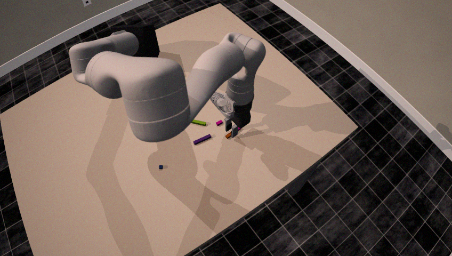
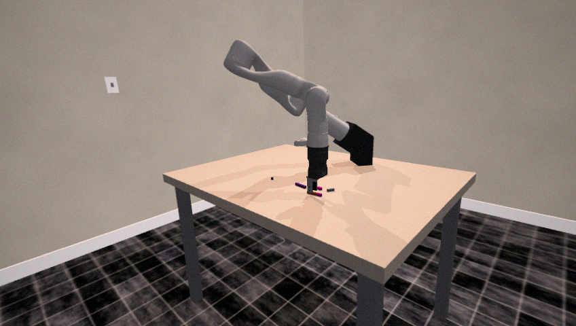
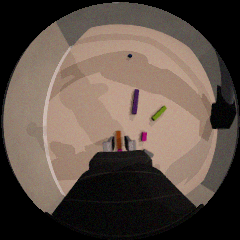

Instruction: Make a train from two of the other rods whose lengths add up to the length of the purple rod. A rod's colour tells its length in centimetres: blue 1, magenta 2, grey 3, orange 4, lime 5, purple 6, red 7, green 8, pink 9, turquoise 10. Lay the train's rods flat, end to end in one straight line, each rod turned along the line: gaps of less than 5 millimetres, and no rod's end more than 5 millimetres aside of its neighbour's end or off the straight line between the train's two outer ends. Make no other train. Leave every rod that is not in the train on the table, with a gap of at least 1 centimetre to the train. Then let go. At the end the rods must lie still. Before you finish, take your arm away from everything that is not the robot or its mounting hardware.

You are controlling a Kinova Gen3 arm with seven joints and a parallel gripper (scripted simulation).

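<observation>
Now: hand 20 mm above the orange rod. Round my hand: lime rod 110 mm behind, 30 mm to the right, 20 mm below; purple rod 70 mm to the right, 60 mm behind, 20 mm below; grey rod 60 mm to the left, 60 mm behind, 20 mm below.
</observation>
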